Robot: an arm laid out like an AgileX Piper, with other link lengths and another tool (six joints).
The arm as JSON. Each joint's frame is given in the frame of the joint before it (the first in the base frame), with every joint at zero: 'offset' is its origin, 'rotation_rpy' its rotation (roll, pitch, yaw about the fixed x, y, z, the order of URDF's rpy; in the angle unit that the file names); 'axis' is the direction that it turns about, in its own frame. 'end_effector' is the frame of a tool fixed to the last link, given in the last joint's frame.
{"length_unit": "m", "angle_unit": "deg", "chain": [
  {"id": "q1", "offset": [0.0, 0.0, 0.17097], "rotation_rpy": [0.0, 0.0, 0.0], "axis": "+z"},
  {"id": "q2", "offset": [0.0, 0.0, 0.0], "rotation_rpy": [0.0, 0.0, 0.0], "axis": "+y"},
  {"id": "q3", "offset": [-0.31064, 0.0, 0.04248], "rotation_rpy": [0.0, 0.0, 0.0], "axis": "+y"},
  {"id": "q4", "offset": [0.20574, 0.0, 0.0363], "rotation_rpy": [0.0, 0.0, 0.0], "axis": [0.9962, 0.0, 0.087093]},
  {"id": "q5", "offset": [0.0, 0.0, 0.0], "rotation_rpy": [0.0, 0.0, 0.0], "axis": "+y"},
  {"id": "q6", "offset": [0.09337, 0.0, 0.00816], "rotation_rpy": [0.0, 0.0, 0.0], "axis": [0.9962, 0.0, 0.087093]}
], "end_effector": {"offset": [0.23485, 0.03, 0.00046], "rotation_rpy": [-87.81, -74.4, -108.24]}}
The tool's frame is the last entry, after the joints.
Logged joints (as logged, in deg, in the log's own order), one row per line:
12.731, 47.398, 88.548, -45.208, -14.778, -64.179
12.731, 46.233, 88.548, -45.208, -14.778, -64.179
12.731, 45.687, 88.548, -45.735, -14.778, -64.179
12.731, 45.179, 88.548, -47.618, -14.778, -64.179
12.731, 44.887, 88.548, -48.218, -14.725, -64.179
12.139, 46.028, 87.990, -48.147, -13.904, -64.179
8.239, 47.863, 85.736, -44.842, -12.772, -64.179
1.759, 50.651, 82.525, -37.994, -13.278, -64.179
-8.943, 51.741, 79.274, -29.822, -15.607, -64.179
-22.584, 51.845, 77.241, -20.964, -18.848, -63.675
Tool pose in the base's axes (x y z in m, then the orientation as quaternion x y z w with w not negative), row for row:
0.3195, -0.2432, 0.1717, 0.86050, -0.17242, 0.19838, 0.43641
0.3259, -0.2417, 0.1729, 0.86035, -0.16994, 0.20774, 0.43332
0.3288, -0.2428, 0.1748, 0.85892, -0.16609, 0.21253, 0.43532
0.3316, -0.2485, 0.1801, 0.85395, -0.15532, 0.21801, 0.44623
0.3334, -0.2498, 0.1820, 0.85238, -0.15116, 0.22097, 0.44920
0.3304, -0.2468, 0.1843, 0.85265, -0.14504, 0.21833, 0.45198
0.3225, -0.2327, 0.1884, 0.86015, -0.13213, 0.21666, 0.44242
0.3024, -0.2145, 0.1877, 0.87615, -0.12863, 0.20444, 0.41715
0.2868, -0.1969, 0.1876, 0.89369, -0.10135, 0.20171, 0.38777
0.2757, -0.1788, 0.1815, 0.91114, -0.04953, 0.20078, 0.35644
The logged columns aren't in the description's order. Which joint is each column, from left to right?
Columns, left to right: q6, q5, q2, q4, q1, q3.
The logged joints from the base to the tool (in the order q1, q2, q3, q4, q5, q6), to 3 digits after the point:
-14.778, 88.548, -64.179, -45.208, 47.398, 12.731
-14.778, 88.548, -64.179, -45.208, 46.233, 12.731
-14.778, 88.548, -64.179, -45.735, 45.687, 12.731
-14.778, 88.548, -64.179, -47.618, 45.179, 12.731
-14.725, 88.548, -64.179, -48.218, 44.887, 12.731
-13.904, 87.990, -64.179, -48.147, 46.028, 12.139
-12.772, 85.736, -64.179, -44.842, 47.863, 8.239
-13.278, 82.525, -64.179, -37.994, 50.651, 1.759
-15.607, 79.274, -64.179, -29.822, 51.741, -8.943
-18.848, 77.241, -63.675, -20.964, 51.845, -22.584

